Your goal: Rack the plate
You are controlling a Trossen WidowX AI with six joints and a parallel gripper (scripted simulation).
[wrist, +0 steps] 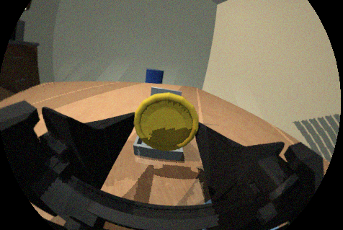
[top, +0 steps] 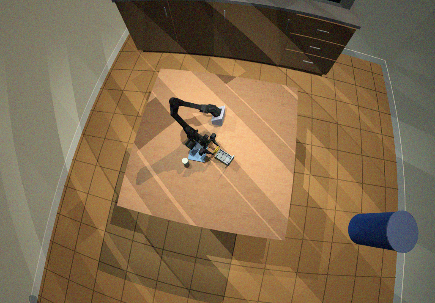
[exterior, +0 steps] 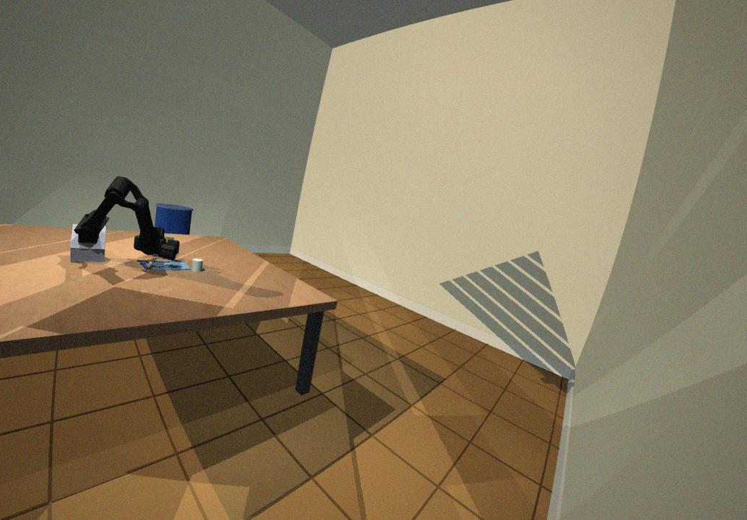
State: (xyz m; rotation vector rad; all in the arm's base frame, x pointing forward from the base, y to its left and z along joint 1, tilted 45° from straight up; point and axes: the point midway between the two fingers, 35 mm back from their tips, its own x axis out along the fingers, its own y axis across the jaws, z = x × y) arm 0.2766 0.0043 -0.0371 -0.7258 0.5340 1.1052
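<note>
Right now my gripper tip is 20 mm short of the grey dish rack, 60 mm to the right of it and 50 mm above it. Also, from my gripper tip: yellow plate 10 mm to the right; then white cup 120 mm ahead, 210 mm to the right, 50 mm below; then blue spoon 80 mm behind, 150 mm to the right, 70 mm below.
</note>
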